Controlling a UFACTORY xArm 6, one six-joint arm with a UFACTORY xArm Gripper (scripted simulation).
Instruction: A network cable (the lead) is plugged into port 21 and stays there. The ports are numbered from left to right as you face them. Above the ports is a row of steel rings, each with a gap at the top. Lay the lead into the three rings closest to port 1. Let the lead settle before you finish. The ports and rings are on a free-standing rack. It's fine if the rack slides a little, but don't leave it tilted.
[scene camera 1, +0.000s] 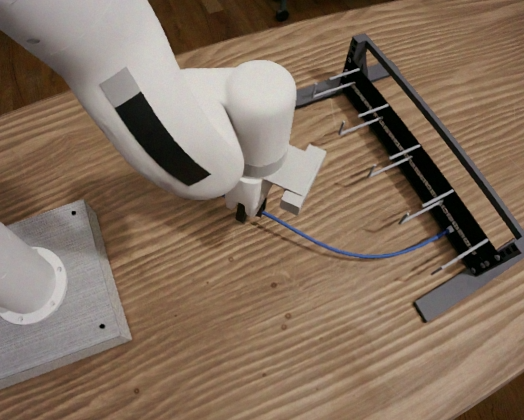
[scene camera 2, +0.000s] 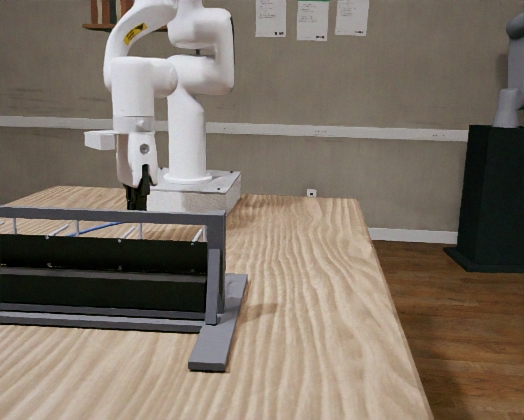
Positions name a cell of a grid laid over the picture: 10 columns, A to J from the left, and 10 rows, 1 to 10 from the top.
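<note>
A rack (scene camera 2: D7) (scene camera 1: I6) is what I see here. My gripper (scene camera 2: C6) (scene camera 1: E5) is visible to me as well.
</note>
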